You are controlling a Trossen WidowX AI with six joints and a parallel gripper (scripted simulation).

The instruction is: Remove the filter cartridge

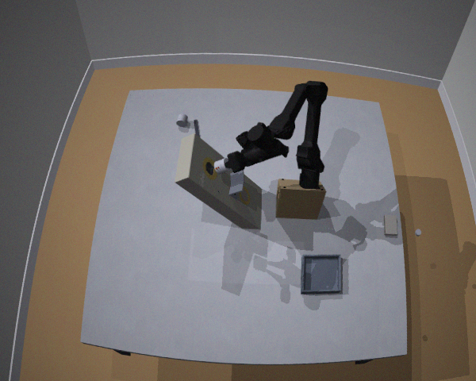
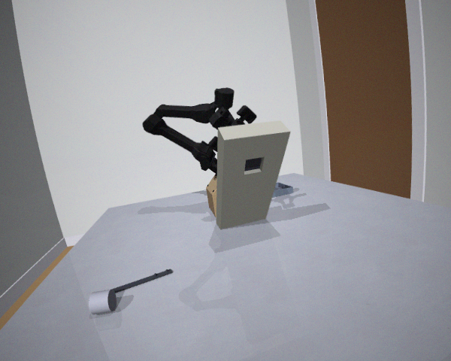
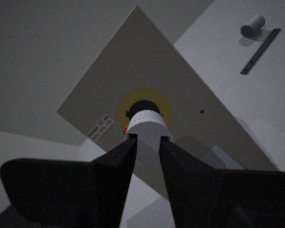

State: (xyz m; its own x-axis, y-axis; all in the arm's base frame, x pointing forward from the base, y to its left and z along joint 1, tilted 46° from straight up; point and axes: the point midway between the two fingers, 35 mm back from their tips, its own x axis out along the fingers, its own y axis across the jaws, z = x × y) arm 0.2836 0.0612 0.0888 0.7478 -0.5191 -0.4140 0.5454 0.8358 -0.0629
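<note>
The round filter cartridge is 1 cm ahead of my gripper tip and 1 cm below it. From my gripper tip the other things lie so: dark tray: 34 cm behind, 31 cm to the left, 28 cm below; then beige block: 68 cm behind, 12 cm to the left, 29 cm below; then service panel: 2 cm ahead, 11 cm below.
</note>
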